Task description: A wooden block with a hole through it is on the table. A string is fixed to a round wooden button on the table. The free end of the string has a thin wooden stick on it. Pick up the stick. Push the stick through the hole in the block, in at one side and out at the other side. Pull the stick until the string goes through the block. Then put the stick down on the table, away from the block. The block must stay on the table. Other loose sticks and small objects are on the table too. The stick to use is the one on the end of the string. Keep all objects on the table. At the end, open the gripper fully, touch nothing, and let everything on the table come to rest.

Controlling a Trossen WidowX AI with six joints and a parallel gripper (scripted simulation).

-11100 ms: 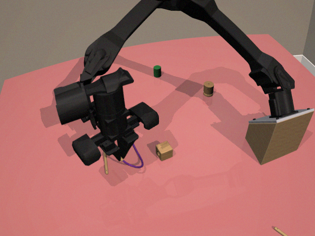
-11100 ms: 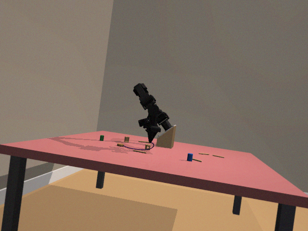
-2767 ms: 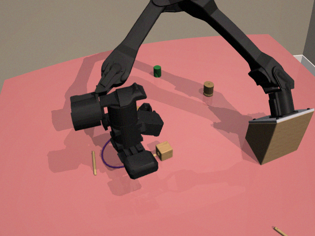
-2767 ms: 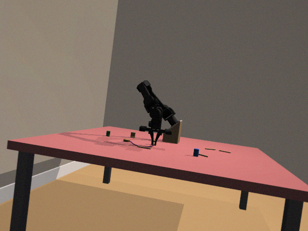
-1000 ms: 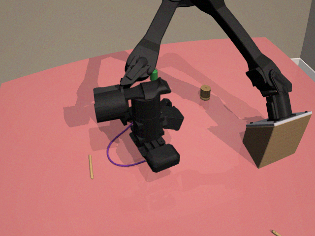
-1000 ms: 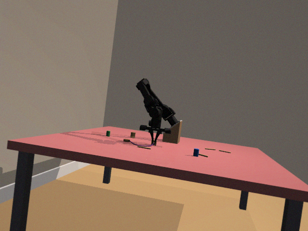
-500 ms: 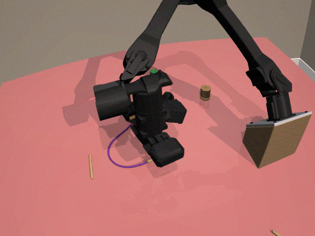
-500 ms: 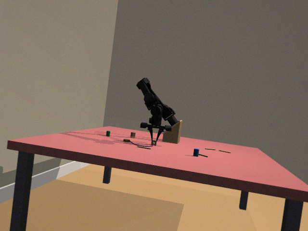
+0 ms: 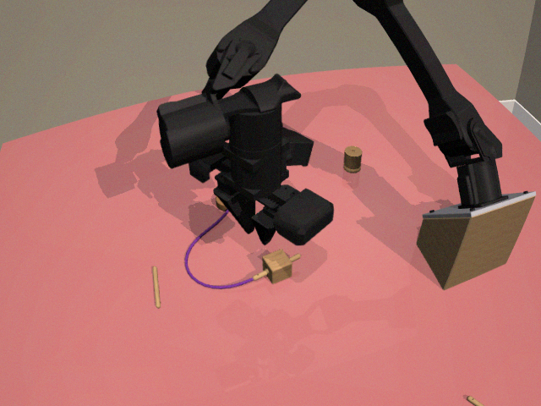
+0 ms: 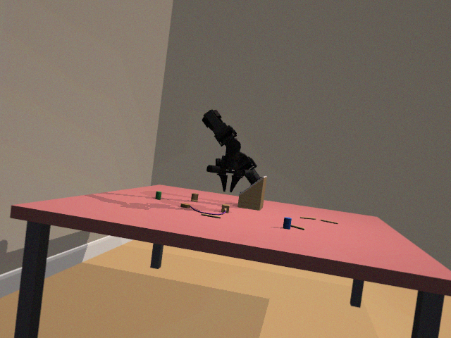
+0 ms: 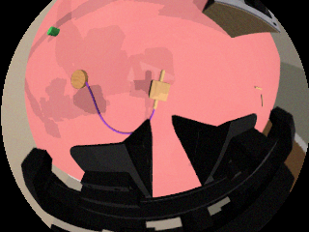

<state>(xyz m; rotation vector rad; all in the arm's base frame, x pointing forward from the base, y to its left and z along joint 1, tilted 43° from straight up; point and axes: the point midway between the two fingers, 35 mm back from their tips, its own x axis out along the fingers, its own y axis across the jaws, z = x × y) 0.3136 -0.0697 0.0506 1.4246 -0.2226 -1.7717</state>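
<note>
Right now the wooden block is 3 cm behind my gripper tip and 7 cm below it. The rest, counted from my gripper tip: brown cylinder (23 cm behind, 19 cm to the right, 7 cm below); then blue cylinder (15 cm ahead, 26 cm to the left, 7 cm below); then round wooden button (17 cm to the right, 8 cm below).
</note>
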